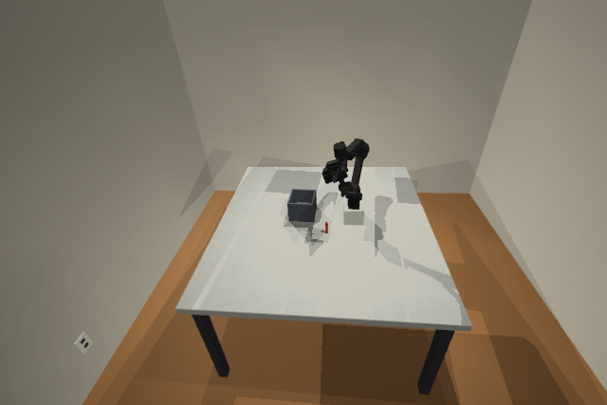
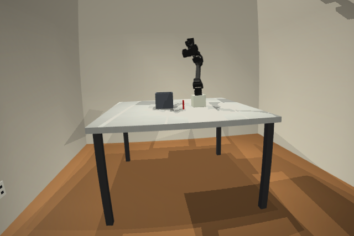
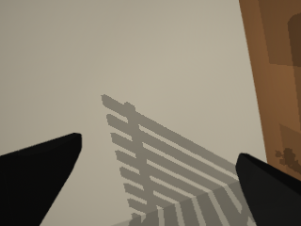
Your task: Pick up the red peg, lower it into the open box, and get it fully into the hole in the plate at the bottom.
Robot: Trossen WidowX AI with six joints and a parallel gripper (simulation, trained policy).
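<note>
Right now the red peg is 90 mm ahead of my gripper tip, 210 mm to the right of it and 430 mm below it. The rest, counted from my gripper tip: pale grey plate 270 mm ahead, 360 mm to the right, 420 mm below.
</note>
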